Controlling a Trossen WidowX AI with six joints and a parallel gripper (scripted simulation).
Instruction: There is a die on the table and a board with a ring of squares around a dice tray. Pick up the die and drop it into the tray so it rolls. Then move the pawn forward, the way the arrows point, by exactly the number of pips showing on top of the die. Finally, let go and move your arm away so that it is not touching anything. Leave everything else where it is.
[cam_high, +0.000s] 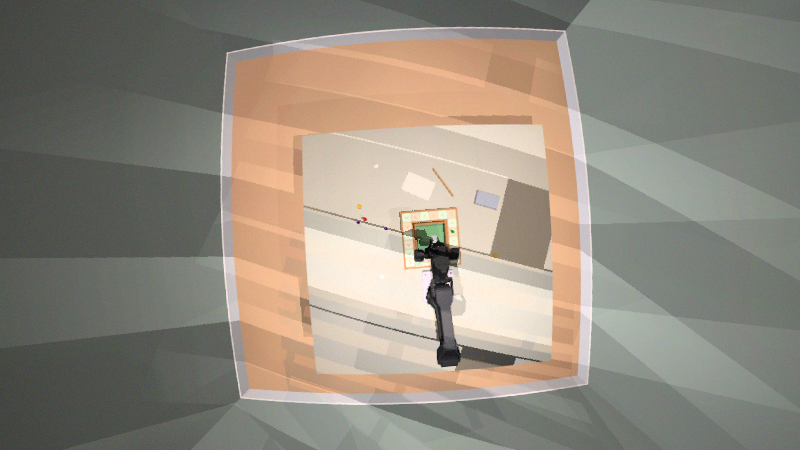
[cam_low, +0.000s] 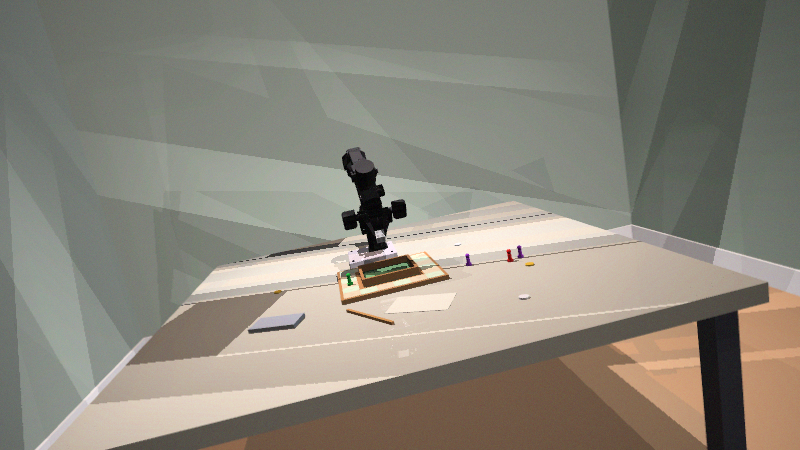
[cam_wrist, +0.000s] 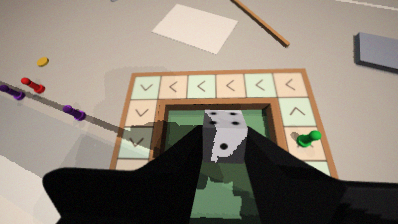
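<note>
The die is right at my gripper tip. The rest, counted from my gripper tip: paper sheet 260 mm ahead, 60 mm to the left, 120 mm below; green dice tray 110 mm below; green pawn 30 mm ahead, 110 mm to the right, 90 mm below.
</note>
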